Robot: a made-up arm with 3 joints. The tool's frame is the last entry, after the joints.
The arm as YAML. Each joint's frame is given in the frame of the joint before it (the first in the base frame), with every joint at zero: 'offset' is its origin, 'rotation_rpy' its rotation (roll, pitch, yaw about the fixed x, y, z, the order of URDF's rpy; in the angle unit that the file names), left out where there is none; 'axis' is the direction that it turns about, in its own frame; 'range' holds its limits. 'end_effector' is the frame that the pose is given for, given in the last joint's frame.
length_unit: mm
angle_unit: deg
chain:
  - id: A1
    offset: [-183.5, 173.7, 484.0]
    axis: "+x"
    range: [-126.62, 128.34]
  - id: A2
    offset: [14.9, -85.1, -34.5]
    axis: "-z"
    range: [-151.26, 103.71]
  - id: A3
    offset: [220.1, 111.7, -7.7]
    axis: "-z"
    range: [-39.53, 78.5]
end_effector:
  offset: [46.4, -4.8, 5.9]
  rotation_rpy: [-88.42, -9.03, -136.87]
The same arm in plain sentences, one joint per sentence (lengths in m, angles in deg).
The arm has three revolute joints in a row. What follows holds with every joint at zero, and every direction is one of the base frame's.
Joint 1 sits 0.1835 m along -x and 0.1737 m along +y and 0.484 m along +z from the base frame's origin and turns about +x, from -126.62 to 128.34 deg.
Joint 2 sits 0.0149 m along +x and 0.0851 m along -y and 0.0345 m along -z from joint 1 and turns about -z, from -151.26 to 103.71 deg.
Joint 3 sits 0.2201 m along +x and 0.1117 m along +y and 0.0077 m along -z from joint 2 and turns about -z, from -39.53 to 78.5 deg.
The tool frame, which is the frame that the pose is given for, sits 0.0464 m along +x and 0.0048 m along -y and 0.0059 m along +z from joint 3; its axes are the base frame's turned by roll -88.42, pitch -9.03 and yaw -136.87 deg (as in URDF: about the fixed x, then y, then z).

